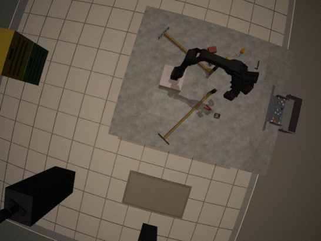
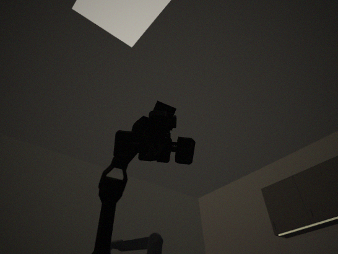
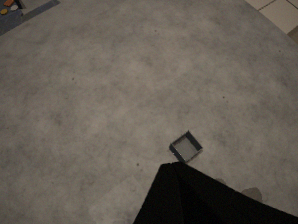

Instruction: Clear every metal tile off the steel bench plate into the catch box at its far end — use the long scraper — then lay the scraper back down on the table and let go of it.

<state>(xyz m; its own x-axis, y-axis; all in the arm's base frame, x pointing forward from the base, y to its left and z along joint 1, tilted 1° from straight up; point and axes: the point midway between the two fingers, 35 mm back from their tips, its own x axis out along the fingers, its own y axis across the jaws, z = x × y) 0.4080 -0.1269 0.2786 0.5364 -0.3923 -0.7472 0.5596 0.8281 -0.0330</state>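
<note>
The small box lies 300 mm below my gripper tip, 110 mm to the right of it and 20 mm ahead of it. Also, from my gripper tip: yellow ring (340 mm to the left, 300 mm below, 90 mm ahead); then brown block (370 mm to the left, 300 mm below, 100 mm behind); then long scraper (250 mm below, 250 mm behind, 170 mm to the right).
</note>
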